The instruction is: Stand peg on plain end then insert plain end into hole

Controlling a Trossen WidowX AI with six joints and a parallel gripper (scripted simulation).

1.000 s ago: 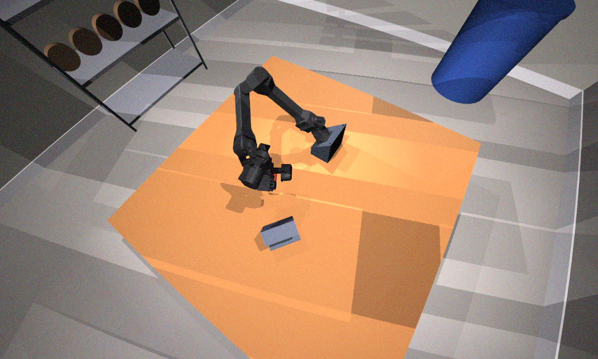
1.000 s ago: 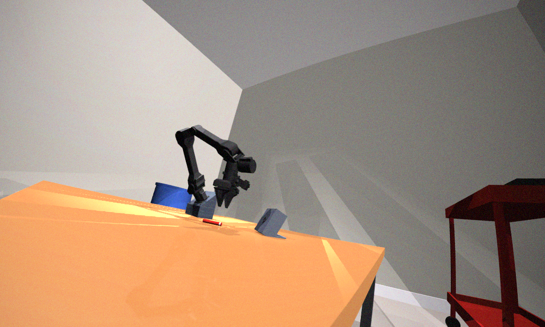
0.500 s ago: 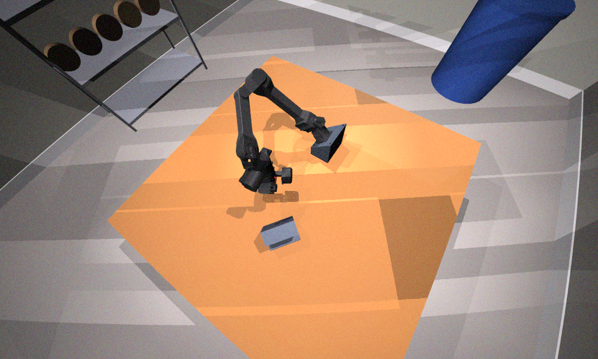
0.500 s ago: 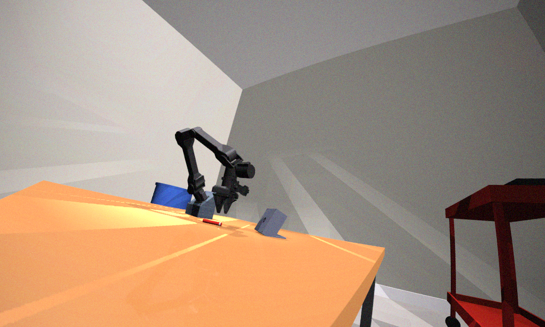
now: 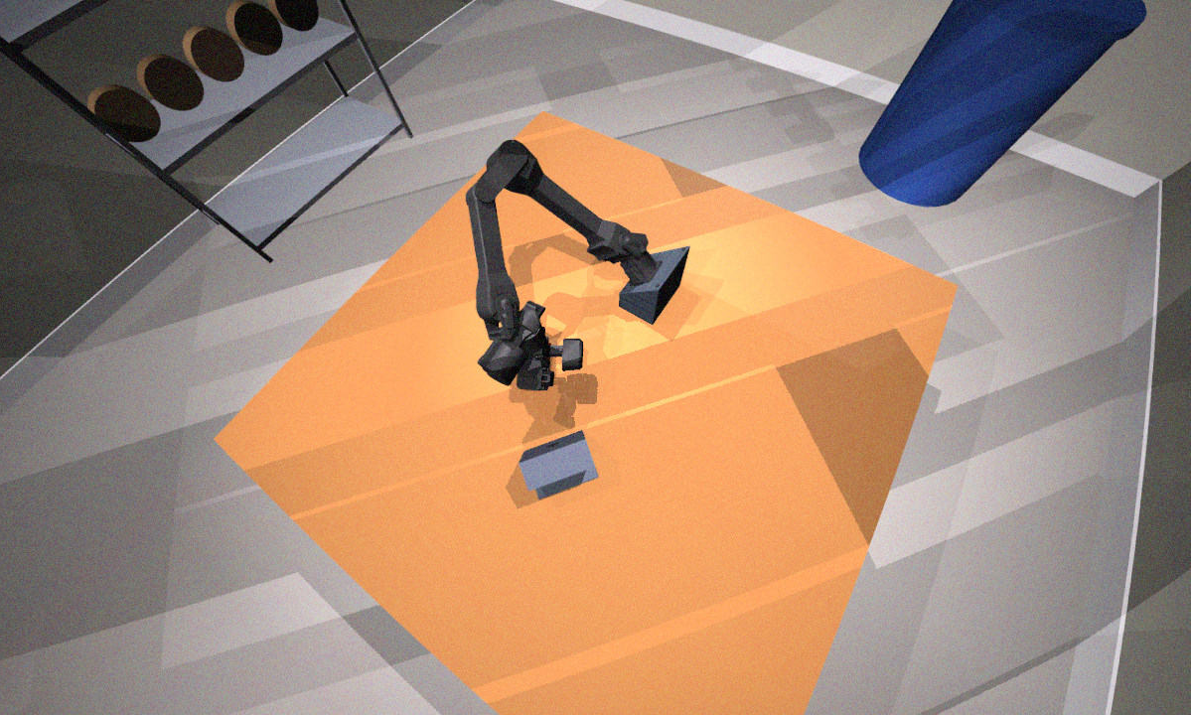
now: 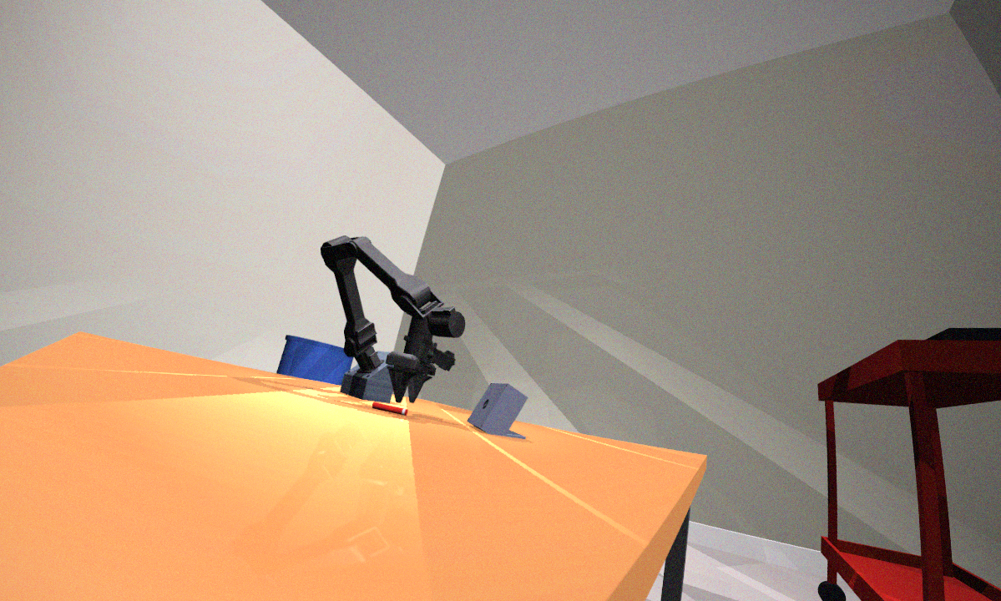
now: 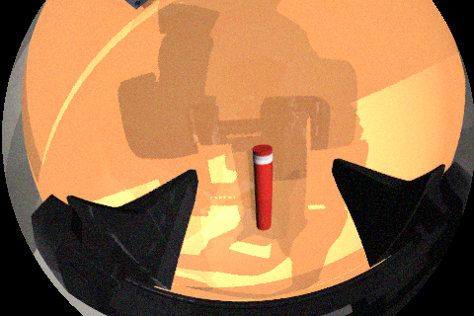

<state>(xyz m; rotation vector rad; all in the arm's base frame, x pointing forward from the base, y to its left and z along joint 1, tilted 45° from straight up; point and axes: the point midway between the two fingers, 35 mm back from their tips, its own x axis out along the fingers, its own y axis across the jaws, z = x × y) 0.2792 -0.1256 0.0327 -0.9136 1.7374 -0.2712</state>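
Right now the red peg is 1 cm behind my gripper tip, 1 cm to the right of it and 2 cm below it. The rest, counted from my gripper tip: sloped grey-blue panel: 16 cm ahead, 13 cm to the left, 2 cm above.
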